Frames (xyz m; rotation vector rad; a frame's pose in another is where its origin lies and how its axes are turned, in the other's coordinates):
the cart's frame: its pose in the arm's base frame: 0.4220 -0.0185 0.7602 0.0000 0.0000 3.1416
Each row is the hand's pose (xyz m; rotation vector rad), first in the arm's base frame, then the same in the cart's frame.
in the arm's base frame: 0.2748 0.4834 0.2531 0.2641 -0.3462 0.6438
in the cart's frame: 0.1472 -0.5019 -0.5071 -0.4449 -0.3394 -2.4397
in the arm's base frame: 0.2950 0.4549 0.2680 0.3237 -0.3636 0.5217
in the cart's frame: 0.1270 -0.4734 -0.4922 -0.4832 -0.4302 -2.5442
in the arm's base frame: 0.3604 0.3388 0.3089 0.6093 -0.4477 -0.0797
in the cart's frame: 0.0616 -0.3573 -0.4513 0.6699 0.9117 2.8472
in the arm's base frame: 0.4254 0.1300 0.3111 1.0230 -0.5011 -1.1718
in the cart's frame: -0.0034 -0.1485 -0.4491 0.5354 1.0930 1.6387
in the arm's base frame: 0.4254 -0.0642 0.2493 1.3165 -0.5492 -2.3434
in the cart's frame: -0.0034 0.0457 -0.5109 0.4152 0.9954 0.4185
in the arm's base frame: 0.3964 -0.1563 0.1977 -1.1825 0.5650 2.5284
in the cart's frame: 0.0256 0.1378 -0.5625 0.4093 0.8566 -0.3052
